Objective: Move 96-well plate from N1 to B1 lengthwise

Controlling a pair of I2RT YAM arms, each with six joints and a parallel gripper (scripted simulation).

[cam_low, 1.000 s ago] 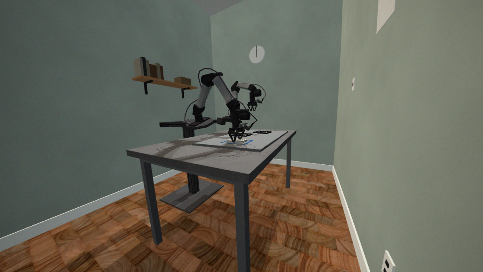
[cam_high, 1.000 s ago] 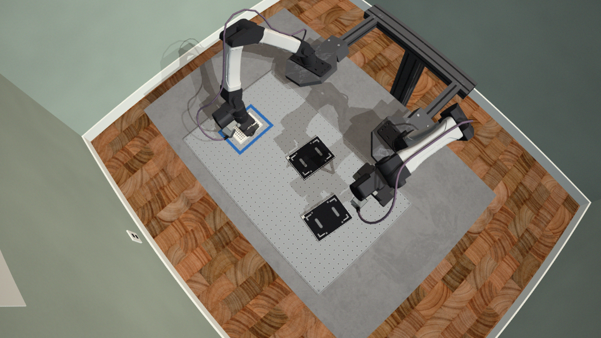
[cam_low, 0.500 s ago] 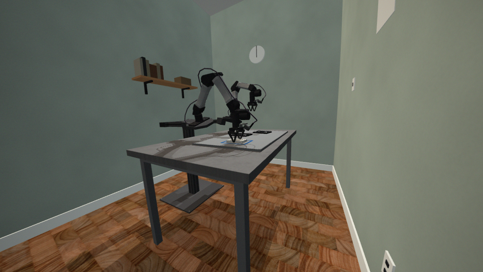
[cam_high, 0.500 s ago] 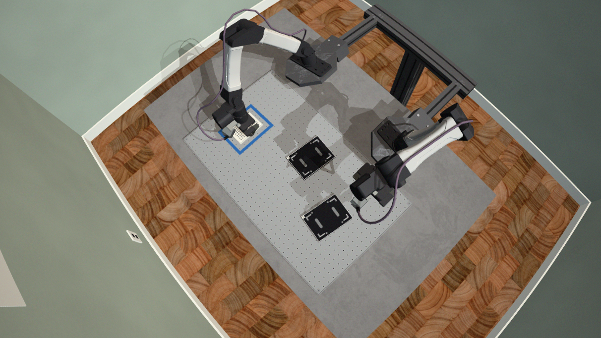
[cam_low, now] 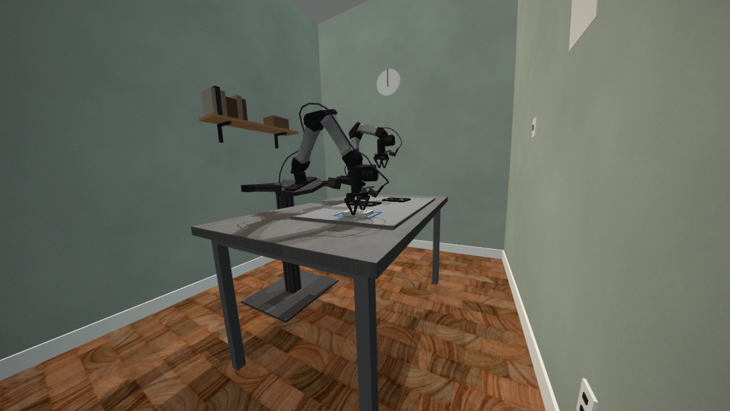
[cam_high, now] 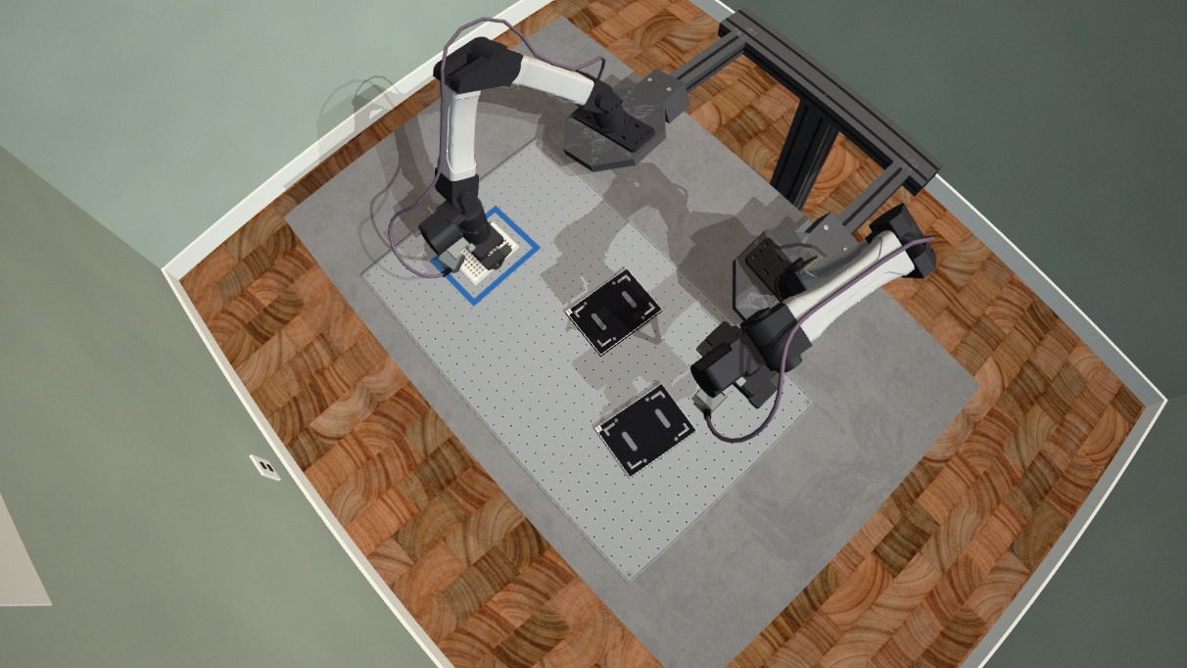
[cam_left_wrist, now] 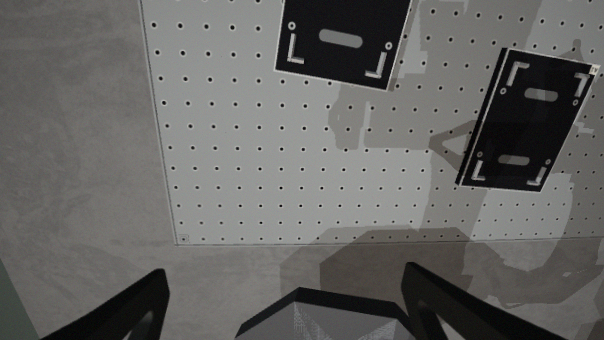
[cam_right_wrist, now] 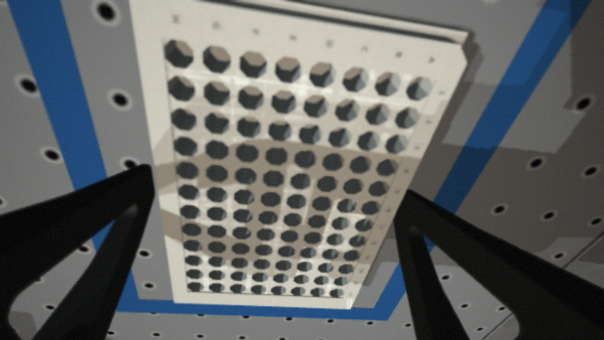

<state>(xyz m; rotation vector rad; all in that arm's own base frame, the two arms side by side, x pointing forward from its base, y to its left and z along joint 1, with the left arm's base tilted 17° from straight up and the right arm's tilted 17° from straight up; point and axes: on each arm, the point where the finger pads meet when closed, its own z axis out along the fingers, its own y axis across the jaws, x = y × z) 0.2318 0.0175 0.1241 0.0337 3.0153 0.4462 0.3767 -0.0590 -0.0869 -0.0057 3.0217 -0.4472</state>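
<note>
Right now my right hand is right at the cream 96-well plate. Round my right hand: A1 label: 230 mm to the left, 50 mm behind.
</note>
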